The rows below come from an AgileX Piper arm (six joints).
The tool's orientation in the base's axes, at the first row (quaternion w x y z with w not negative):
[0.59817 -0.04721 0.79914 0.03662]
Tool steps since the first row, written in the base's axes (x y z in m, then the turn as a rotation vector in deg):
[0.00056 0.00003 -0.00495 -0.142 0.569 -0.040]
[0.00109 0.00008 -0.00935 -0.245 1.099 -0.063]
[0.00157 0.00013 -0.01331 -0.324 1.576 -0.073]
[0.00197 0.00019 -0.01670 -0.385 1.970 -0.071]
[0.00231 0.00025 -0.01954 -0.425 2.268 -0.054]
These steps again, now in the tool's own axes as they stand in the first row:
[0.00459 -0.00005 0.00193 0.060 0.582 -0.059]
[0.00866 -0.00007 0.00368 0.094 1.120 -0.089]
[0.01233 -0.00009 0.00526 0.111 1.603 -0.107]
[0.01547 -0.00008 0.00660 0.114 2.002 -0.120]
[0.01809 -0.00007 0.00773 0.099 2.302 -0.129]

